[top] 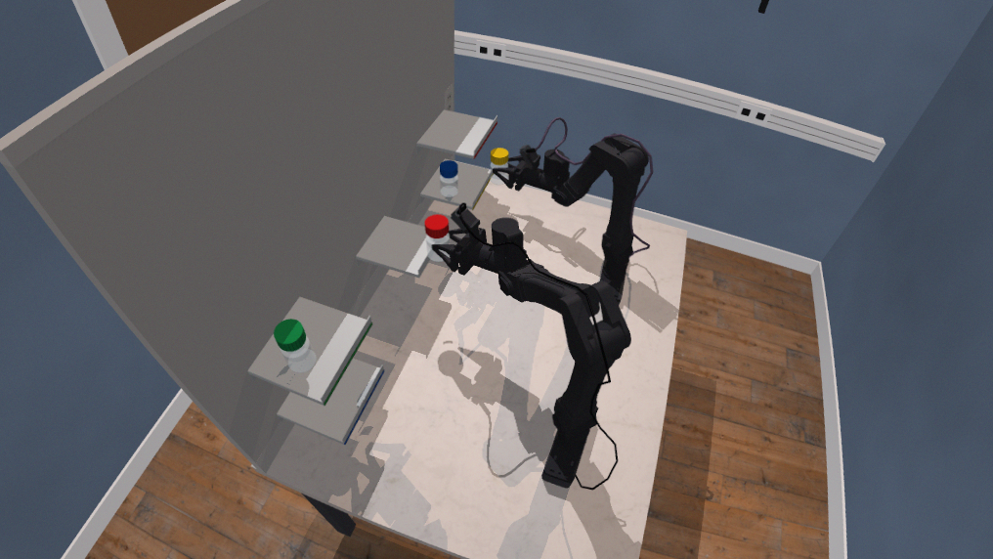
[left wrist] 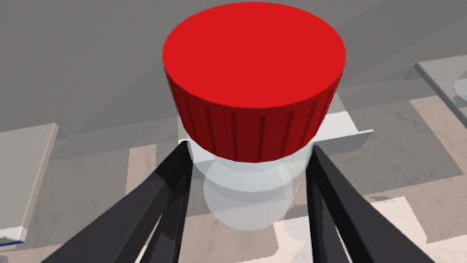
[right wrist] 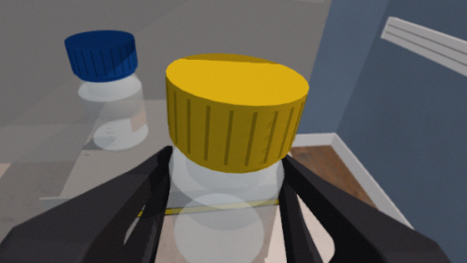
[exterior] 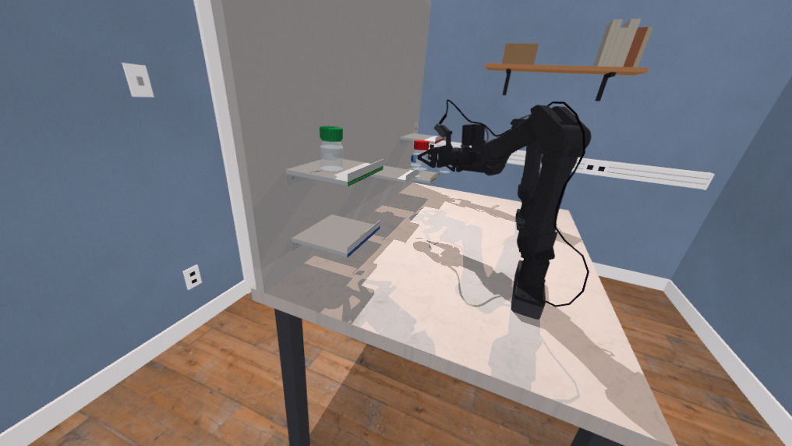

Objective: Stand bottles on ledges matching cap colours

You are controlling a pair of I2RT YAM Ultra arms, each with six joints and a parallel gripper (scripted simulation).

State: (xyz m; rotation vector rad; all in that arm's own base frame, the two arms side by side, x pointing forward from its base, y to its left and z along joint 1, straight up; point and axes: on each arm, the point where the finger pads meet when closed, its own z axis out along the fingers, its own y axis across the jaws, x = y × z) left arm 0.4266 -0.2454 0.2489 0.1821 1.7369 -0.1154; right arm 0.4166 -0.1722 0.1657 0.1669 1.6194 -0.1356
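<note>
The blue-capped bottle is 13 cm ahead of my right hand, 9 cm to the left of it and 3 cm below it. Also, from my right hand: grey wall panel 44 cm to the left, 26 cm above, 23 cm ahead; yellow-capped bottle 1 cm below; red-capped bottle 45 cm to the left, 10 cm above, 1 cm ahead.
</note>
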